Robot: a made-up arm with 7 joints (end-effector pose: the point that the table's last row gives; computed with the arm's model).
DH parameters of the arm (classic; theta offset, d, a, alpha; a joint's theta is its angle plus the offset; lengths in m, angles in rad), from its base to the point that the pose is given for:
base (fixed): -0.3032 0 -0.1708 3.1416
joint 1: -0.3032 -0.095 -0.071 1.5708
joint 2: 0 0.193 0.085 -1.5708
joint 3: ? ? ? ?
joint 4: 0 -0.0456 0.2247 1.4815
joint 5: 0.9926 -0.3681 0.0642 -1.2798
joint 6: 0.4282 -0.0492 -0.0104 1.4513
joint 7: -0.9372 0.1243 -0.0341 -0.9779
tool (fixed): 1.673 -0.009 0 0
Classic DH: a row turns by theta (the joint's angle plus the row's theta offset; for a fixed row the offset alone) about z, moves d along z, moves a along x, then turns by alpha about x.
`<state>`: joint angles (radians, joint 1 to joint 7).
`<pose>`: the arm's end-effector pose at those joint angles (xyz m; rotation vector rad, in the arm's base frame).
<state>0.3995 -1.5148 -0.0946 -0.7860 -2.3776 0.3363 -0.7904</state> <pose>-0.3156 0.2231 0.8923 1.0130 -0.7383 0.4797</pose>
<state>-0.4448 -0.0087 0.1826 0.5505 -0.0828 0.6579 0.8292</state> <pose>0.2193 0.4323 -0.1094 0.1127 -1.2500 -2.0583</pose>
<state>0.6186 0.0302 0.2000 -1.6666 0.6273 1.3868 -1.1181</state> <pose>0.5440 -0.2490 0.5561 -1.0205 1.3670 -1.7052</pose>
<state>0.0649 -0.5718 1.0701 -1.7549 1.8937 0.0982 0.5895</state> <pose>-0.1659 -0.2338 0.6689 1.5354 -2.6957 -0.2079</pose>
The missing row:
joint 3: -0.0635 -0.2303 0.3326 1.6601
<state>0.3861 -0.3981 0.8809 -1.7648 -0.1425 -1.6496 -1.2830</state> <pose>-0.1928 -0.3114 0.6978 -0.8289 -1.7227 -0.0922</pose>
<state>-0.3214 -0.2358 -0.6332 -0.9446 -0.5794 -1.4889 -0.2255</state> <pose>0.1973 0.7719 0.4256 0.0532 -1.3831 1.3501</pose>
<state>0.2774 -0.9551 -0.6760 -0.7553 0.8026 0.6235 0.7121</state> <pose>0.1291 0.7392 0.6634 2.3758 -1.4431 -0.1498</pose>
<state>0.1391 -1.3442 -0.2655 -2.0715 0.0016 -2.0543 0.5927</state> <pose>-0.6249 0.3461 0.9198 0.9571 1.6460 0.7148</pose>
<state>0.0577 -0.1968 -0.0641 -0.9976 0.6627 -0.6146 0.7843</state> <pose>0.5085 0.2229 0.5671 -2.5737 -0.1600 1.6949</pose>
